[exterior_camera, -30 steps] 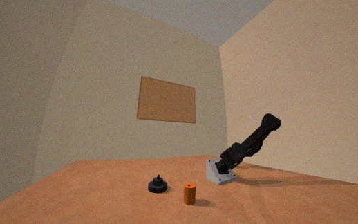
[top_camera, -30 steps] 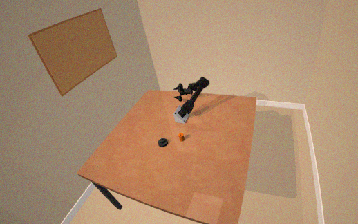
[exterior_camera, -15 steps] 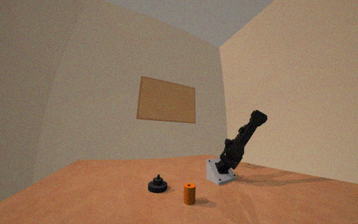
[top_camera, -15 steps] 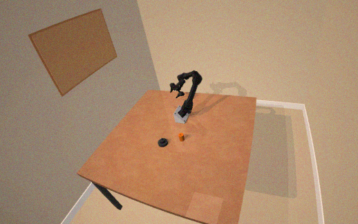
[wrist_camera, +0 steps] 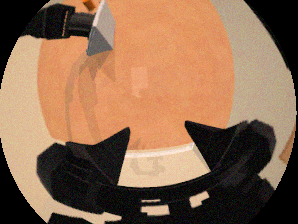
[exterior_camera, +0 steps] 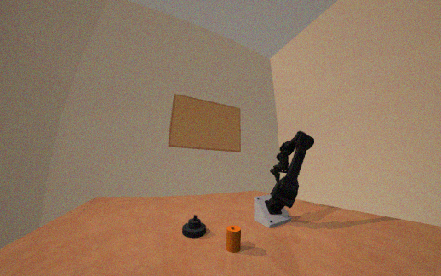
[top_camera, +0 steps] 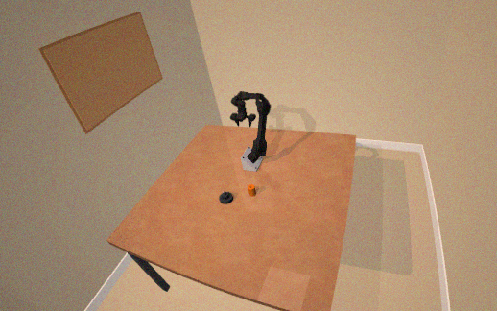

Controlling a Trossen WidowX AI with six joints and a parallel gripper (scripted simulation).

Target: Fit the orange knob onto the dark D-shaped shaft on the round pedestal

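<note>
The orange knob lies 490 mm ahead of my gripper tip, 330 mm to the left of it and 90 mm below it. Round my gripper tip: round dark pedestal: 590 mm ahead, 200 mm to the left, 90 mm below.
</note>
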